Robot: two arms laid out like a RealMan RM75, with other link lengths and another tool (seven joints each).
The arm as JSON. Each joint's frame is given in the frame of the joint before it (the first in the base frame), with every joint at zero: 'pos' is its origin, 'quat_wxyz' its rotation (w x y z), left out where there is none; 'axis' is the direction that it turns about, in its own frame. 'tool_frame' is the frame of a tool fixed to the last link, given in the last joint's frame.
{
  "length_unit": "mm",
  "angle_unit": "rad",
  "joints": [
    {
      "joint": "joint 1",
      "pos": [
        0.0,
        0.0,
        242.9
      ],
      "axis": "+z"
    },
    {
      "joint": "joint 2",
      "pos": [
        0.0,
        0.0,
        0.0
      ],
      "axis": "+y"
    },
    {
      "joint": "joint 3",
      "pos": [
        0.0,
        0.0,
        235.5
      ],
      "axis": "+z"
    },
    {
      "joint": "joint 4",
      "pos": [
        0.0,
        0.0,
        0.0
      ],
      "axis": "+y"
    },
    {
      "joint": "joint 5",
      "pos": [
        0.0,
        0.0,
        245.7
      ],
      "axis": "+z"
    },
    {
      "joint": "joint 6",
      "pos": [
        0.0,
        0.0,
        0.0
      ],
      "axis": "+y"
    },
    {
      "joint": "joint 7",
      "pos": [
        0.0,
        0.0,
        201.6
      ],
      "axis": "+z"
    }
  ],
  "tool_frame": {
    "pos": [
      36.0,
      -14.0,
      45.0
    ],
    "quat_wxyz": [
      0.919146,
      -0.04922,
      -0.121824,
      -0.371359
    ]
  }
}
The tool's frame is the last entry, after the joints.
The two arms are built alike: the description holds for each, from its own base.
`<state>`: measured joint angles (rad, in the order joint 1, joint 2, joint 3, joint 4, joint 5, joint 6, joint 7); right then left.
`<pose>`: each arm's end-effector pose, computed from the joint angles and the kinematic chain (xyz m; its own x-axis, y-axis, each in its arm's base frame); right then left.
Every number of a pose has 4 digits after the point.
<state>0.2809 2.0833 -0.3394 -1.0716 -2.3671 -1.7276 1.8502 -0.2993 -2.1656 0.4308 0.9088 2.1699 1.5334 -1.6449</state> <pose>0.4010 0.2870 0.0225 0.9185 -0.1219 -0.3762 -0.3083 -0.8163 -0.4885 -0.3309 0.3779 0.0022 -0.1309 0.9272 0.3510 0.9727 0.0518 0.2262</pose>
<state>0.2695 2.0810 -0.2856 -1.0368 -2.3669 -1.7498 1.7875 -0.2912 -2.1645 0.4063 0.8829 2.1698 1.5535 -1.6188</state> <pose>0.4057 0.2770 0.0207 0.9116 -0.1010 -0.3986 -0.3069 -0.8122 -0.4961 -0.3334 0.3700 -0.0005 -0.1374 0.9275 0.3476 0.9676 0.0507 0.2473</pose>
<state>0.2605 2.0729 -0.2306 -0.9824 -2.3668 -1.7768 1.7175 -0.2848 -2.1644 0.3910 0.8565 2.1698 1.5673 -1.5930</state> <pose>0.4080 0.2668 0.0162 0.8995 -0.0737 -0.4306 -0.3048 -0.8120 -0.4978 -0.3344 0.3634 -0.0052 -0.1392 0.9293 0.3420 0.9633 0.0470 0.2645</pose>
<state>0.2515 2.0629 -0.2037 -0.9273 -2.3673 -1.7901 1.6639 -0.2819 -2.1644 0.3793 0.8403 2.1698 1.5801 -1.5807</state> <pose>0.4096 0.2590 0.0095 0.8890 -0.0557 -0.4545 -0.3026 -0.8163 -0.4919 -0.3340 0.3592 -0.0078 -0.1423 0.9306 0.3372 0.9589 0.0451 0.2803</pose>
